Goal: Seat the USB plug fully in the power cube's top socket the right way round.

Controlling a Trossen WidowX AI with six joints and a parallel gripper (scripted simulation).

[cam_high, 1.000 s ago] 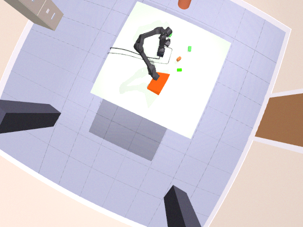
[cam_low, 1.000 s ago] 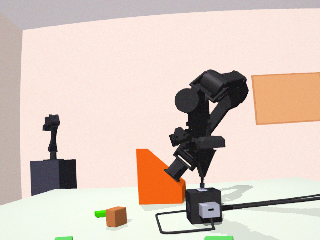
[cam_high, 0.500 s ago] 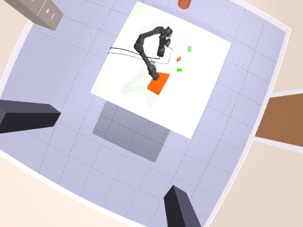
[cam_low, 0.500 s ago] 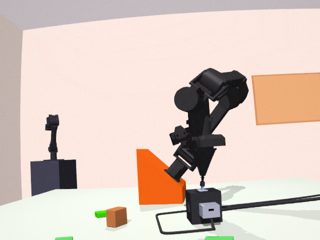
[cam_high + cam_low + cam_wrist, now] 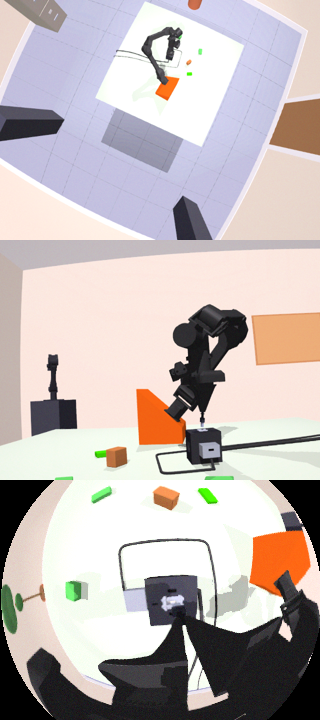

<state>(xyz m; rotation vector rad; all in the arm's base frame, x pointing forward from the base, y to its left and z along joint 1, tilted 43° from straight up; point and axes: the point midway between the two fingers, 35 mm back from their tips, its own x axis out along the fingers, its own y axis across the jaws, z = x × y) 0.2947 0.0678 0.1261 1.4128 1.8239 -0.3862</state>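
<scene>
Right now the USB socket is 5 cm below my gripper tip. Round my gripper tip: brown block: 22 cm to the right, 10 cm below, 6 cm ahead; USB plug: 2 cm below.
</scene>
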